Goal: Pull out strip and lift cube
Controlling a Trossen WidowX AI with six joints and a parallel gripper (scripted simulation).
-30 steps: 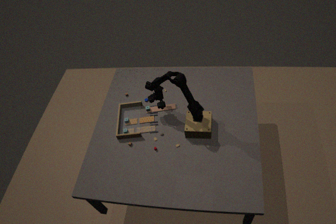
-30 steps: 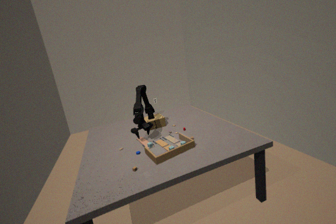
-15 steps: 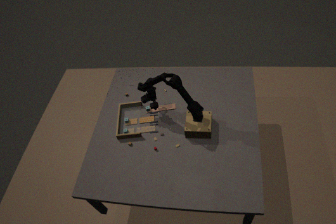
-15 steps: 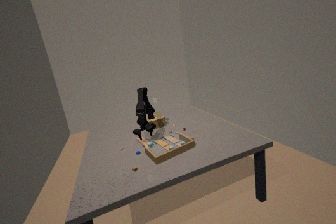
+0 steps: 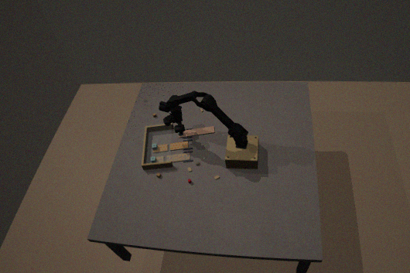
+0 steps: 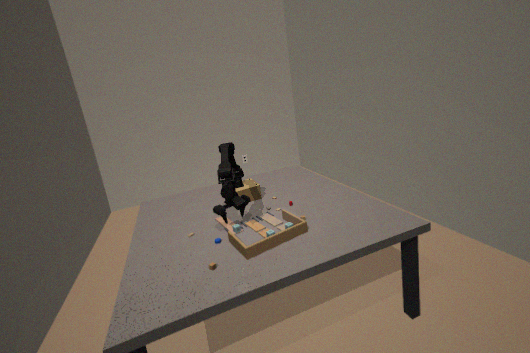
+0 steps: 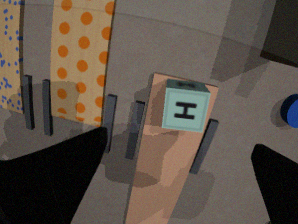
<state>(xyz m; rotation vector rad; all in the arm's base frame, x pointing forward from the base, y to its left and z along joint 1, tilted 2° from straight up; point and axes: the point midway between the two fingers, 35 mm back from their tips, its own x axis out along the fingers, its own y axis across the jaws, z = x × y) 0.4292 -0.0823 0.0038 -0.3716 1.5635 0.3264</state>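
Right now my gripper tip is 10 cm to the left of the blue piece, 6 cm short of it and 6 cm above it.
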